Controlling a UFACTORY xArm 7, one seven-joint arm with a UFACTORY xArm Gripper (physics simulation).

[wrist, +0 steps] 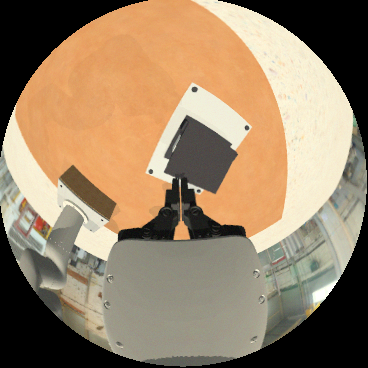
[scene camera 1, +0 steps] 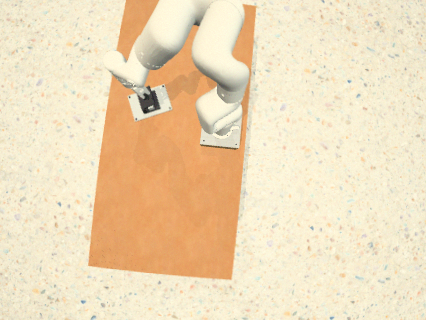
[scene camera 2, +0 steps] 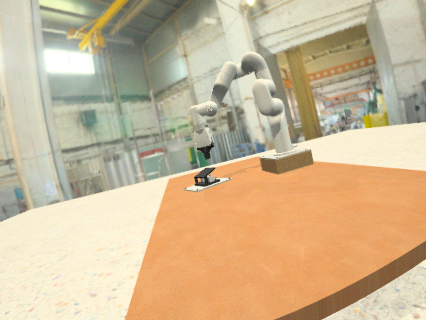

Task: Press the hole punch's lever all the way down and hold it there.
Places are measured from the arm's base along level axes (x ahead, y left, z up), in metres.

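Pixels of known places: gripper, fingertip midpoint: (wrist: pixel 179 187) (scene camera 1: pixel 145 97) (scene camera 2: pixel 208 159); arm's base at its link origin: (wrist: pixel 75 210) (scene camera 2: pixel 284 153).
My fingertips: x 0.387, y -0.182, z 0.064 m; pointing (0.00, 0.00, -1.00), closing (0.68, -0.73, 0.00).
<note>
Ahead of a thing's pixels: the offset from my fingertips to its top centre. Level surfaces: height alone.
The hole punch's dark lever {dx +0.028, dy -0.034, dz -0.054 m} (scene camera 1: pixel 149 101) (scene camera 2: pixel 205 172) (wrist: pixel 202 155) is raised and slopes up toward one end. It sits over a black body on a white base plate {dx +0.028, dy -0.034, dz -0.135 m} (scene camera 1: pixel 165 101) (scene camera 2: pixel 224 180) (wrist: pixel 212 107), which lies flat on the orange mat. My gripper (scene camera 1: pixel 147 93) (scene camera 2: pixel 207 158) (wrist: pixel 179 187) is shut and empty, pointing down. In the scene camera 2 view a gap shows between the fingertips and the lever. In the wrist view the tips overlap the lever's near edge. The arm and gripper hide part of the punch in the scene camera 1 view.
The arm's base block (scene camera 1: pixel 220 143) (scene camera 2: pixel 287 162) (wrist: pixel 87 191) stands on the orange mat {dz -0.147 m} (scene camera 1: pixel 160 210) (scene camera 2: pixel 260 235) (wrist: pixel 125 85), to the right of the punch in both scene views. The mat's edge runs close to the punch's left side in the scene camera 1 view.
</note>
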